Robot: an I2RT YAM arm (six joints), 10 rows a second.
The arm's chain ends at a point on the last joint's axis. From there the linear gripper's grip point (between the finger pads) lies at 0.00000 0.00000 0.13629 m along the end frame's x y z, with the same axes.
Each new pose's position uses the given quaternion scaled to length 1; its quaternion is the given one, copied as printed.
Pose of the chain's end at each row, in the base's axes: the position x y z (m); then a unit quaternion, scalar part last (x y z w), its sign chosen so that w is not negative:
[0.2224 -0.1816 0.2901 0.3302 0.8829 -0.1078 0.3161]
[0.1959 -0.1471 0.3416 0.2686 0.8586 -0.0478 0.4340]
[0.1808 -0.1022 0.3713 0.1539 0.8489 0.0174 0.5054]
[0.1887 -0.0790 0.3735 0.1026 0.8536 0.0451 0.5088]
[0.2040 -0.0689 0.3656 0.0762 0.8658 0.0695 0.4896]
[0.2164 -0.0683 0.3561 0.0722 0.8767 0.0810 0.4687]
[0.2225 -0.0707 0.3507 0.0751 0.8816 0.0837 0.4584]
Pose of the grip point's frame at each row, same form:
[0.2888 -0.2360 0.1842 0.3302 0.8829 -0.1078 0.3161]
[0.2940 -0.1901 0.2573 0.2686 0.8586 -0.0478 0.4340]
[0.2985 -0.1194 0.3047 0.1539 0.8489 0.0174 0.5054]
[0.3083 -0.0827 0.3083 0.1026 0.8536 0.0451 0.5088]
[0.3210 -0.0627 0.2960 0.0762 0.8658 0.0695 0.4896]
[0.3300 -0.0582 0.2815 0.0722 0.8767 0.0810 0.4687]
[0.3344 -0.0600 0.2736 0.0751 0.8816 0.0837 0.4584]

